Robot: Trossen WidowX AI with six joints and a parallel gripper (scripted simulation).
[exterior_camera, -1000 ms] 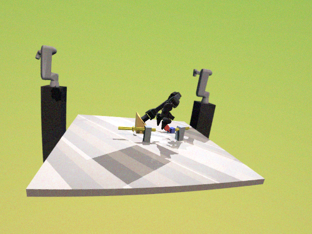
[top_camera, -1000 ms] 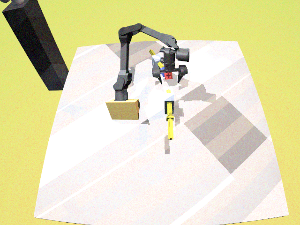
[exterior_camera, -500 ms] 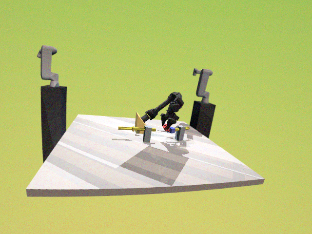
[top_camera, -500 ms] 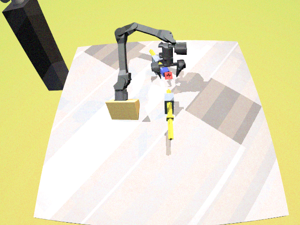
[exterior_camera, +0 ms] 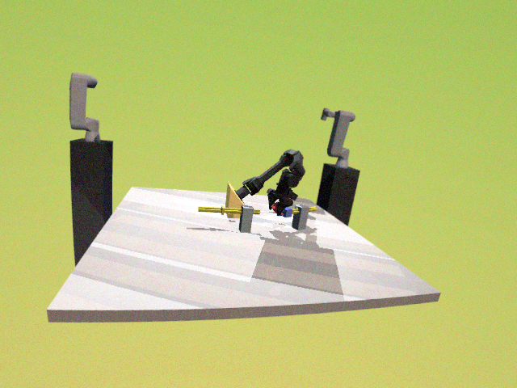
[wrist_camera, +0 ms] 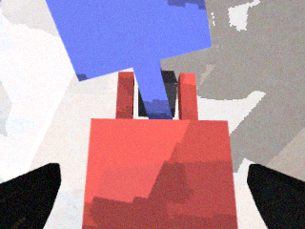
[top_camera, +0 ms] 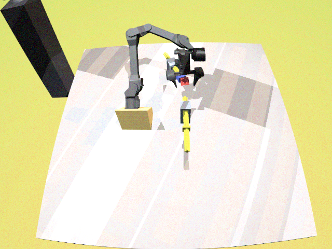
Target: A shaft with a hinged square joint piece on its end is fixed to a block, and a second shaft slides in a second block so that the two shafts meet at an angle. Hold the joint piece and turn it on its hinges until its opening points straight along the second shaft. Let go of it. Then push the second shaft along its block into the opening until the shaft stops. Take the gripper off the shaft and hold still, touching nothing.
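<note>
The red square joint piece lies 20 mm to the left of my gripper tip and 20 mm above it.
</note>
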